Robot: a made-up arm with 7 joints. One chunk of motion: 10 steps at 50 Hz.
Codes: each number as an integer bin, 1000 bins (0 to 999) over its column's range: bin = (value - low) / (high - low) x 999, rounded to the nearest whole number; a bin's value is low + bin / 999 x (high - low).
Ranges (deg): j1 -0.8..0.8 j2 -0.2..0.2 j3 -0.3..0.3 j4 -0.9..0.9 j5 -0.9..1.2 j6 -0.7..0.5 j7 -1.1..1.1
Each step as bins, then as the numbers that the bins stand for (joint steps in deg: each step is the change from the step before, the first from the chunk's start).
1 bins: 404 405 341 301 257 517 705
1 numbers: -0.153 -0.038 -0.095 -0.358 -0.360 -0.079 0.453
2 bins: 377 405 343 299 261 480 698
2 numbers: -0.196 -0.038 -0.094 -0.361 -0.351 -0.123 0.437
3 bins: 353 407 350 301 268 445 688
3 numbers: -0.235 -0.037 -0.090 -0.358 -0.337 -0.165 0.415
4 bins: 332 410 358 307 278 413 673
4 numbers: -0.268 -0.036 -0.085 -0.347 -0.316 -0.204 0.382
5 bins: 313 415 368 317 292 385 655
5 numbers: -0.299 -0.034 -0.079 -0.329 -0.286 -0.238 0.342
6 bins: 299 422 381 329 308 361 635
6 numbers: -0.321 -0.031 -0.071 -0.307 -0.253 -0.266 0.298
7 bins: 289 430 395 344 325 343 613
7 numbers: -0.337 -0.028 -0.063 -0.280 -0.217 -0.288 0.250
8 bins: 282 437 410 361 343 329 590
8 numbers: -0.348 -0.025 -0.054 -0.250 -0.179 -0.305 0.199
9 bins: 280 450 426 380 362 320 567
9 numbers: -0.352 -0.020 -0.044 -0.215 -0.139 -0.316 0.149
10 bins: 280 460 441 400 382 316 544
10 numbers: -0.352 -0.016 -0.035 -0.179 -0.097 -0.320 0.098
